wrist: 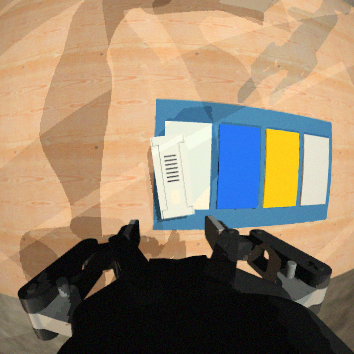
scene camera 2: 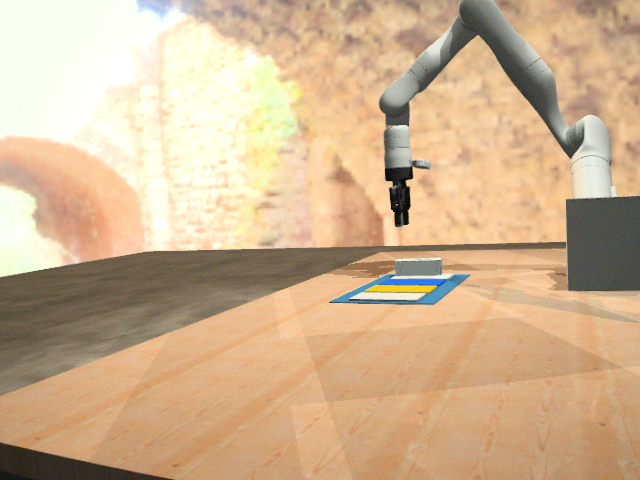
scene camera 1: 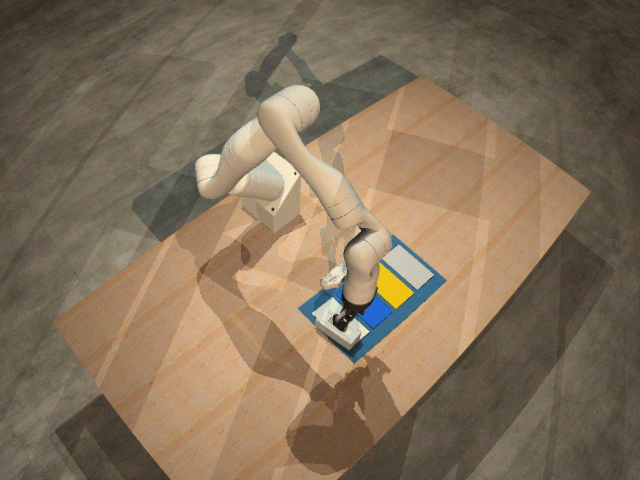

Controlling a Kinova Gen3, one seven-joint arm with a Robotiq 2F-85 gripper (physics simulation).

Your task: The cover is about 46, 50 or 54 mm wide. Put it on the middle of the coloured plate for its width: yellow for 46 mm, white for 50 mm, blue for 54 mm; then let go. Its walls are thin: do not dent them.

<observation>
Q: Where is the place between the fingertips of my gripper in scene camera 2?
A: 402, 225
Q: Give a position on a yellow plate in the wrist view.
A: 281, 147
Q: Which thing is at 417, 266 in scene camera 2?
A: A cover.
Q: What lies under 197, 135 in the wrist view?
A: A white plate.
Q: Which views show the cover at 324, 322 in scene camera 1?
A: The wrist view, scene camera 2 and scene camera 1: all of them.
</observation>
